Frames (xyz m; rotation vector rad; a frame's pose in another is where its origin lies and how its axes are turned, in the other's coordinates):
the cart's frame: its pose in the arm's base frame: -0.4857 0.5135 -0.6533 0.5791 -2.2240 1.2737
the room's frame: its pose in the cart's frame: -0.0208 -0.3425 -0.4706 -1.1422 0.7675 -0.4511
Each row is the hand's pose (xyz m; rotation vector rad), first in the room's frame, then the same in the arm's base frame.
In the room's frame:
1: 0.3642 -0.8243 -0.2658 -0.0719 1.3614 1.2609
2: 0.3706 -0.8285 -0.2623 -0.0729 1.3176 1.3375
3: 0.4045 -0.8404 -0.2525 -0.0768 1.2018 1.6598
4: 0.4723 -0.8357 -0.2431 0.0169 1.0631 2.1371
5: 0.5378 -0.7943 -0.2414 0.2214 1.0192 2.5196
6: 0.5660 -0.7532 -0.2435 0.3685 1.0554 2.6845
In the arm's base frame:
1: 0.0540 -0.1037 0.0377 -0.7641 -0.0981 0.7042
2: 0.0501 -0.1085 0.0434 -0.8202 -0.1177 0.7530
3: 0.0380 -0.1240 0.0750 -1.0466 -0.1139 0.9566
4: 0.0249 -0.1271 0.1423 -1.3110 -0.0218 1.3196
5: 0.0207 -0.0938 0.2121 -1.4194 0.1708 1.6745
6: 0.0224 -0.0564 0.2452 -1.4131 0.3242 1.8455

